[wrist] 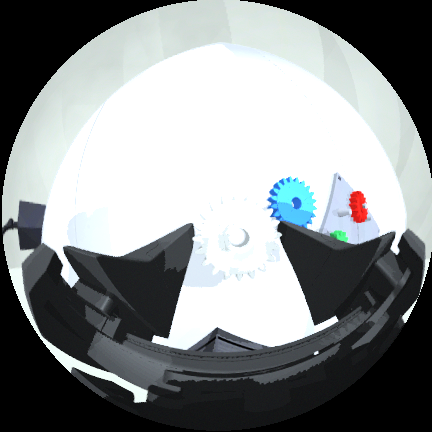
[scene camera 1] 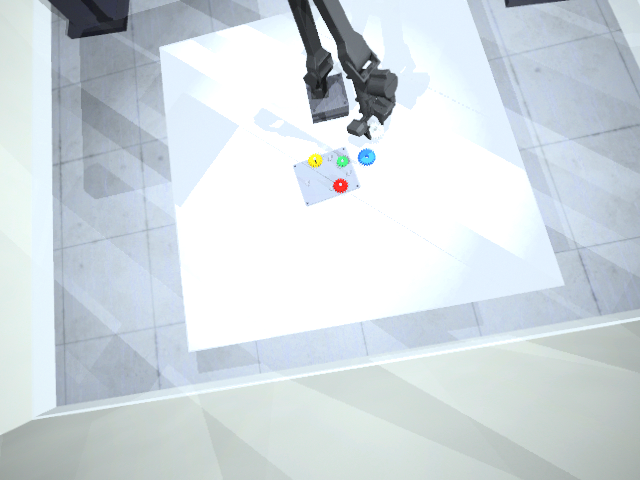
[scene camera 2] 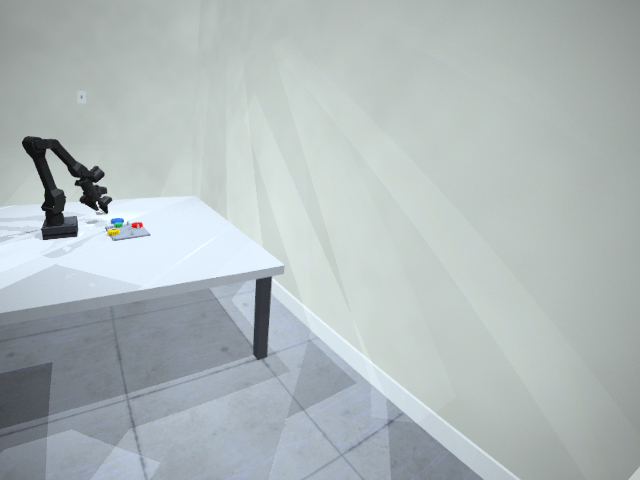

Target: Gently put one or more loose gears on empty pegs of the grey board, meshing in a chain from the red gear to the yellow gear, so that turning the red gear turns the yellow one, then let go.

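Places are measured from the arm's base along level axes (x down, y left, z ahead), in millimetres.
Pixels of known places: gripper, fingertip midpoint: (wrist: 236, 227) (scene camera 1: 376, 132) (scene camera 2: 103, 212); arm's base at its link origin: (scene camera 1: 319, 90) (scene camera 2: 55, 223).
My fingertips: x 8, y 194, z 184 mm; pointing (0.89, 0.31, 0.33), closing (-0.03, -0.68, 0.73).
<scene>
For each thing: its middle in the pictures, then the offset to it from my fingertips. Level surfaces: height alone.
- grey board at the middle of its body: (wrist: 358, 250) (scene camera 1: 325, 173) (scene camera 2: 126, 228) dx +33, dy -191, dz +125 mm
- red gear at the middle of its body: (wrist: 359, 206) (scene camera 1: 340, 185) (scene camera 2: 137, 224) dx +32, dy -137, dz +175 mm
- yellow gear at the middle of its body: (scene camera 1: 315, 160) (scene camera 2: 113, 231) dx +31, dy -226, dz +69 mm
- small green gear at the middle of its body: (wrist: 336, 245) (scene camera 2: 118, 224) dx +32, dy -125, dz +84 mm
- blue gear at the middle of its body: (wrist: 292, 203) (scene camera 1: 366, 157) (scene camera 2: 117, 221) dx +40, dy -34, dz +71 mm
- white gear at the middle of its body: (wrist: 237, 236) (scene camera 1: 374, 131) (scene camera 2: 102, 212) dx -3, dy -5, dz -5 mm
- white table at its surface level: dx +48 mm
The grey board (scene camera 1: 317, 191) (scene camera 2: 129, 237) (wrist: 337, 195) lies on the table with several bare pegs. The red gear (scene camera 1: 337, 188) (scene camera 2: 136, 224) (wrist: 358, 206) and the yellow gear (scene camera 1: 311, 161) (scene camera 2: 112, 231) are on the board, apart. A small green gear (scene camera 1: 342, 161) (scene camera 2: 118, 224) (wrist: 339, 236) is on the board near one edge; its peg is hidden. A blue gear (scene camera 1: 362, 158) (scene camera 2: 117, 220) (wrist: 287, 192) lies beside the board. My gripper (scene camera 1: 373, 129) (scene camera 2: 101, 210) (wrist: 236, 227) is shut on a white gear (scene camera 1: 376, 132) (scene camera 2: 100, 212) (wrist: 220, 250), held above the table, near the blue gear.
The white table (scene camera 1: 268, 268) (scene camera 2: 196, 253) bears everything. The arm's dark base (scene camera 1: 330, 105) (scene camera 2: 59, 227) stands behind the board. Bright light and shadow patches cross the table top.
</scene>
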